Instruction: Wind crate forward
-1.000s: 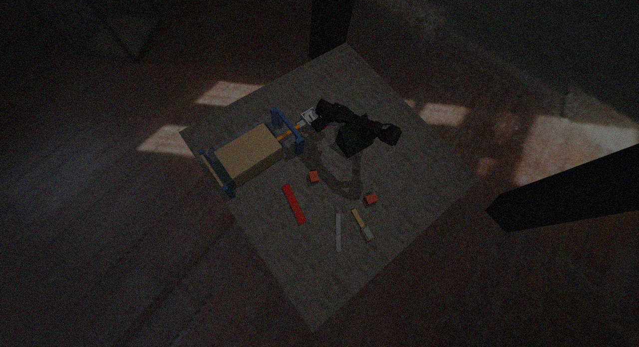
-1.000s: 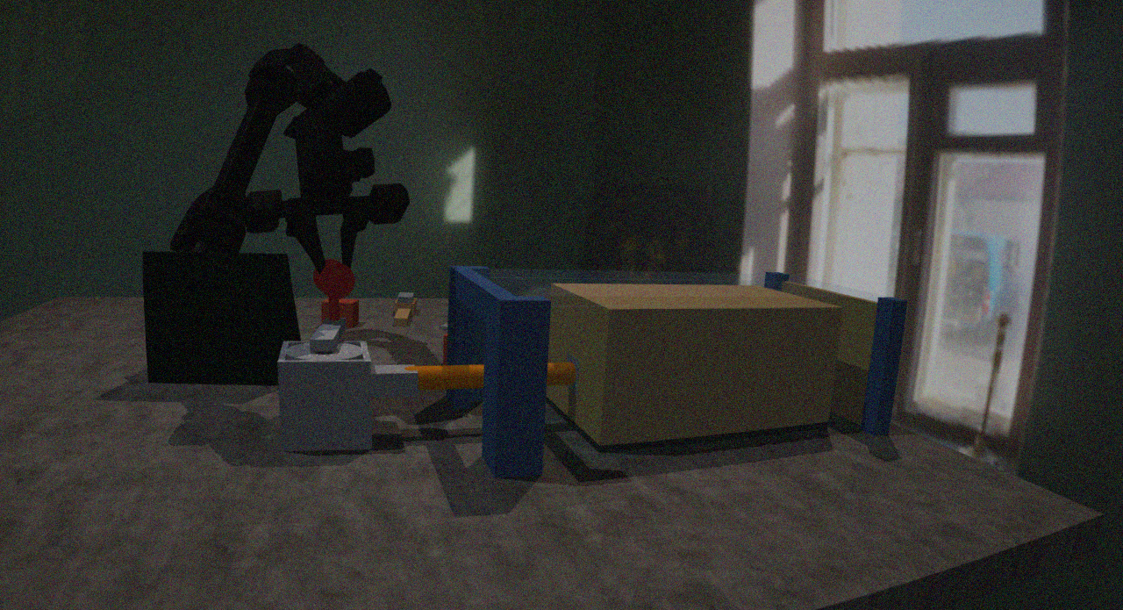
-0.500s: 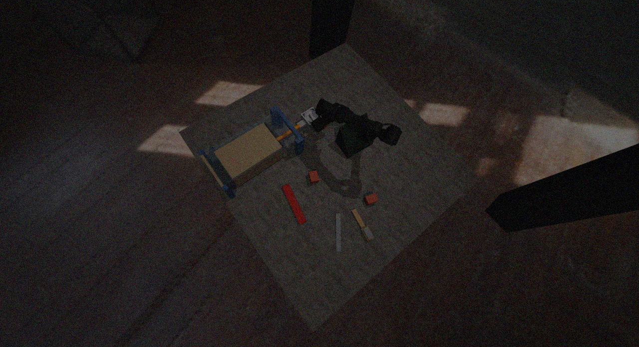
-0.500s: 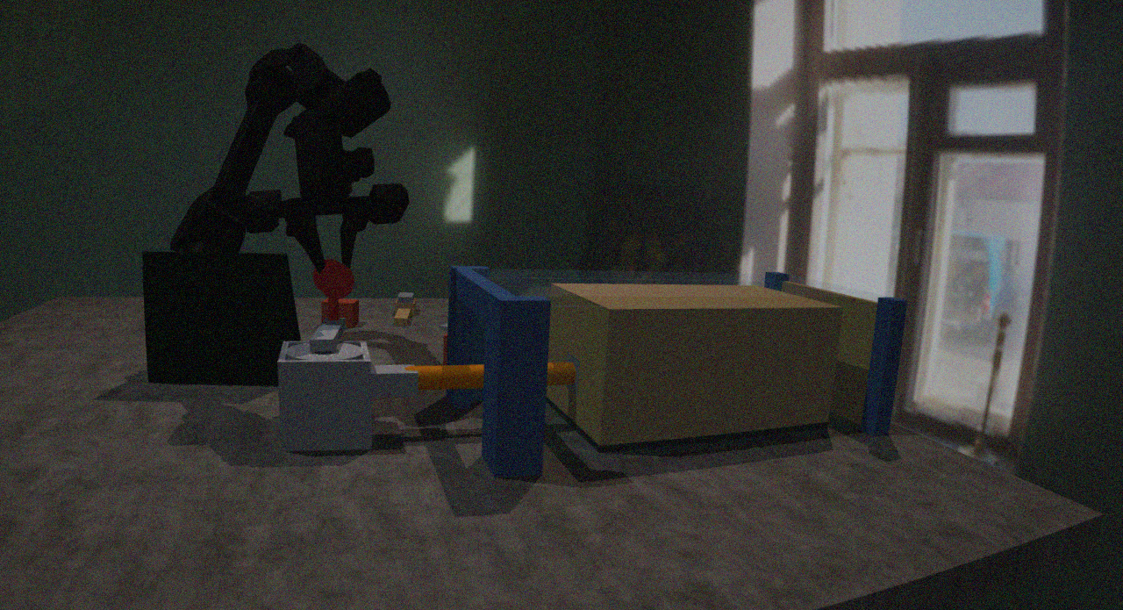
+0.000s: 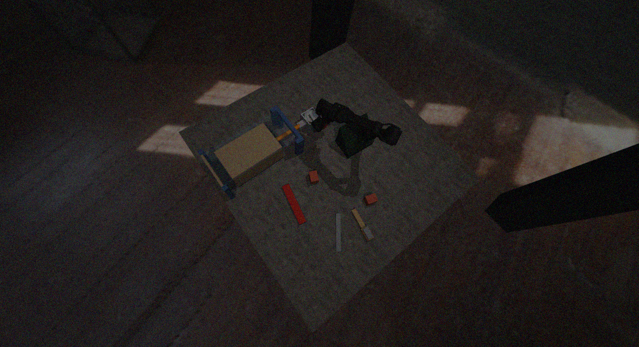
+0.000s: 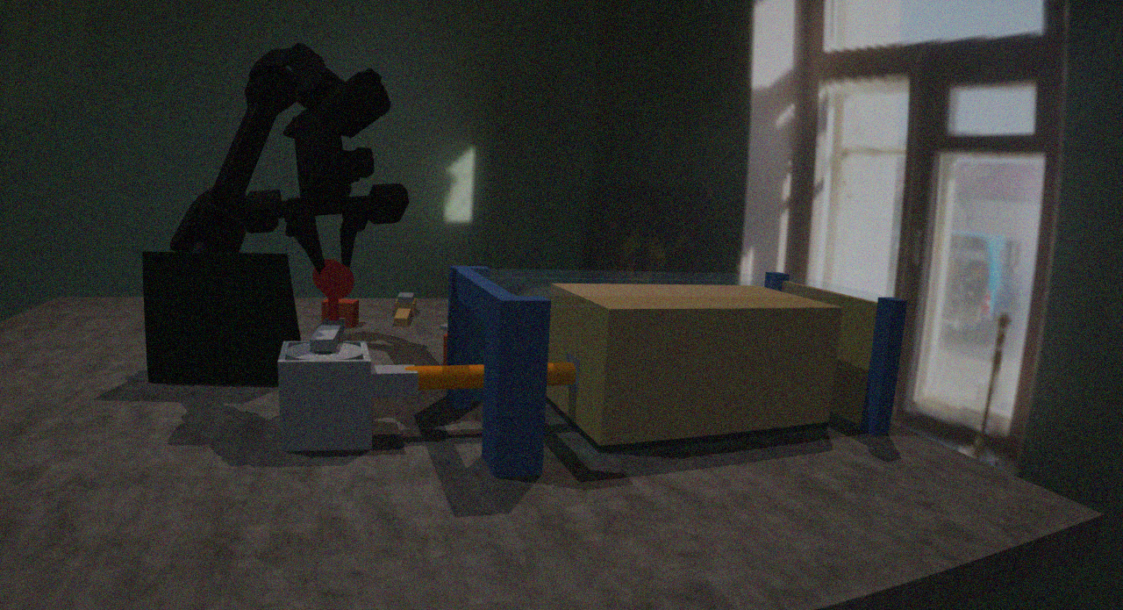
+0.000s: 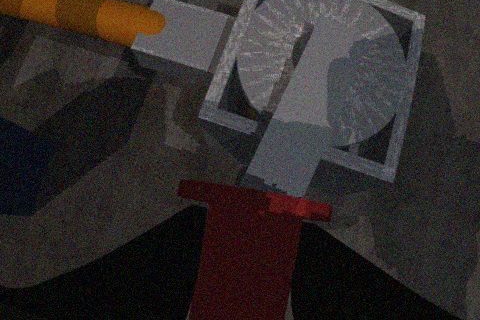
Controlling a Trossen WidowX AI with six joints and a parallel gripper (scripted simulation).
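Now: the red knob 2 cm to the left of my gripper tip and 2 cm below it. Round my gripper tip: crank handle: 5 cm below, 2 cm to the right, 1 cm behind; then blue frame: 15 cm ahead, 9 cm to the right, 5 cm below; then grey winch: 12 cm below, 9 cm to the right, 3 cm behind.
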